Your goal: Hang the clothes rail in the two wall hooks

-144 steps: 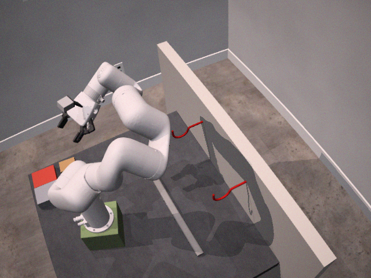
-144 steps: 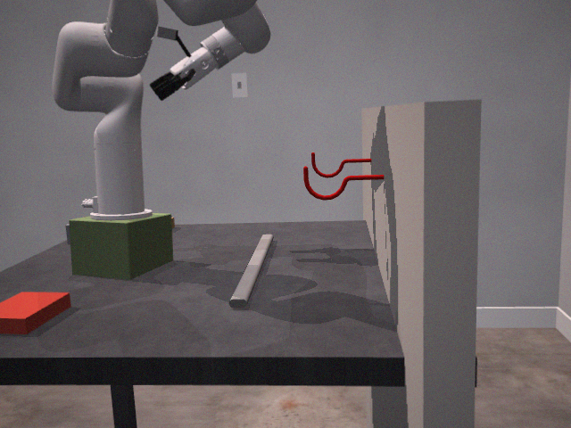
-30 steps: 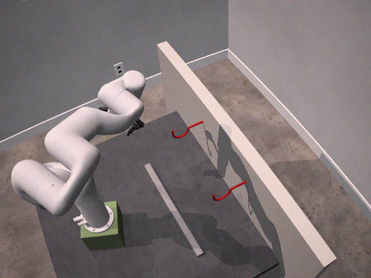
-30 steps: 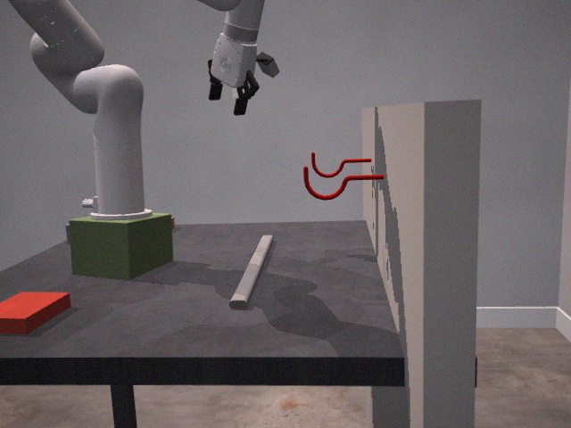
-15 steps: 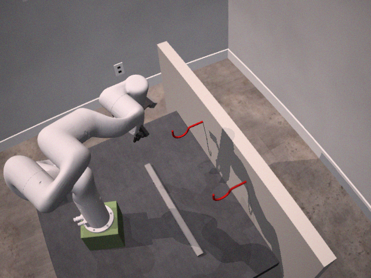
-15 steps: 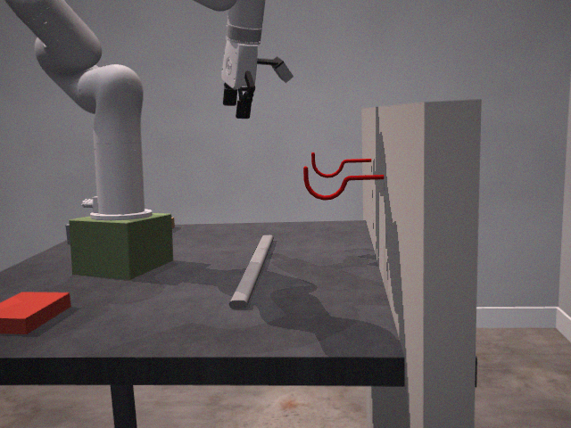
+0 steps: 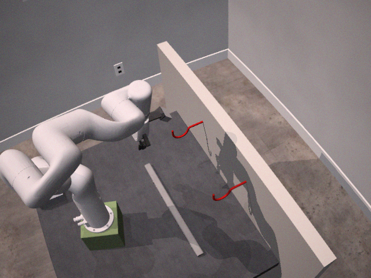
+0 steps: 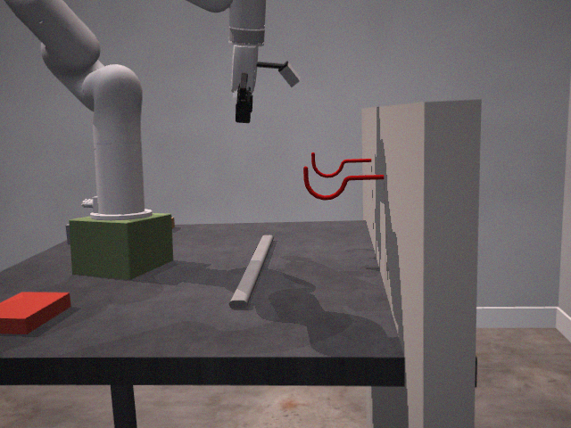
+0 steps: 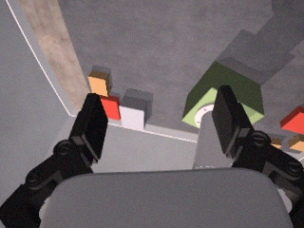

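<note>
Right now the grey clothes rail is 310 mm below my hand, 150 mm to the right of it and 50 mm ahead of it. Round my hand: beige wall panel (530 mm below, 320 mm ahead, 100 mm to the right); grey block (440 mm behind, 290 mm below, 100 mm to the left).
</note>
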